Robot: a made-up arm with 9 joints.
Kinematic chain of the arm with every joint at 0, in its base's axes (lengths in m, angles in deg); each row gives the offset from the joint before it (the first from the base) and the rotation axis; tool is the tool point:
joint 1: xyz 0 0 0.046 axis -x
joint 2: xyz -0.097 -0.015 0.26 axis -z
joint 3: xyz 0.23 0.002 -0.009 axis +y
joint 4: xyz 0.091 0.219 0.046 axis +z
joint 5: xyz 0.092 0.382 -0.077 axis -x
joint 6: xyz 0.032 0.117 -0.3 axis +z
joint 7: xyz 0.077 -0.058 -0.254 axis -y
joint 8: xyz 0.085 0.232 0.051 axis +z
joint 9: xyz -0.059 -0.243 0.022 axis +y
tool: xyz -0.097 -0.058 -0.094
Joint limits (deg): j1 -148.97..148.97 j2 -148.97..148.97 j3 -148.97..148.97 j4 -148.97..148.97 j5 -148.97..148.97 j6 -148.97..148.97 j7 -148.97..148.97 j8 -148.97..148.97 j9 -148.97..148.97
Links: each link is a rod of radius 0.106 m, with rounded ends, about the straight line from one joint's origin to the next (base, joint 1, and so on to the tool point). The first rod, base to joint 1, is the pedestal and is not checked.
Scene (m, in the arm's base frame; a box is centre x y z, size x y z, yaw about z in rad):
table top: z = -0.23
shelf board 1: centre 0.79 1.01 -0 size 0.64 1.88 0.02 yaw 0.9
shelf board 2: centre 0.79 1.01 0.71 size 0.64 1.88 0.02 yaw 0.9
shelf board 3: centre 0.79 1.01 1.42 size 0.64 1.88 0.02 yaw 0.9
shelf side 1: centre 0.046 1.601 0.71 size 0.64 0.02 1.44 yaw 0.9
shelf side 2: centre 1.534 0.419 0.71 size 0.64 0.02 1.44 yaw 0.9
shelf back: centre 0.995 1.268 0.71 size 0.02 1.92 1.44 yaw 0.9
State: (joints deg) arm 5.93 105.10 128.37 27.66 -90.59 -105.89 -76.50 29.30 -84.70
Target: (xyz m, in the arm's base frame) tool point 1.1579 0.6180 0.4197
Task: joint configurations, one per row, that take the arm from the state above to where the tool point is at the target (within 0.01 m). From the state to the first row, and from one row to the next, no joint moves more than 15 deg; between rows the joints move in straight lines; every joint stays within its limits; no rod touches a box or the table.
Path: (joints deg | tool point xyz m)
1: 4.48 106.27 122.91 23.73 -77.13 -103.74 -68.98 27.16 -87.48 | 1.0681 -0.5634 0.7618
2: 3.02 107.45 117.46 19.79 -63.67 -101.59 -61.46 25.02 -90.25 | 1.0758 -0.3355 0.7375
3: 1.57 108.62 112.00 15.86 -50.21 -99.45 -53.95 22.88 -93.03 | 1.0293 -0.1260 0.6589
4: 0.11 109.79 106.55 11.93 -36.75 -97.30 -46.43 20.74 -95.81 | 0.9312 0.0424 0.5456
5: -1.34 110.96 101.09 7.99 -23.29 -95.15 -38.91 18.60 -98.59 | 0.7912 0.1561 0.4196
6: 3.60 100.33 105.85 9.46 -34.75 -96.88 -46.71 22.42 -95.98 | 0.8972 0.2748 0.4879
7: 8.54 89.70 110.61 10.93 -46.20 -98.62 -54.51 26.25 -93.36 | 0.9937 0.3961 0.5201
8: 13.47 79.07 115.37 12.40 -57.66 -100.35 -62.31 30.07 -90.75 | 1.0820 0.5128 0.5014
9: 18.41 68.43 120.12 13.87 -69.11 -102.09 -70.11 33.90 -88.14 | 1.1579 0.6181 0.4197

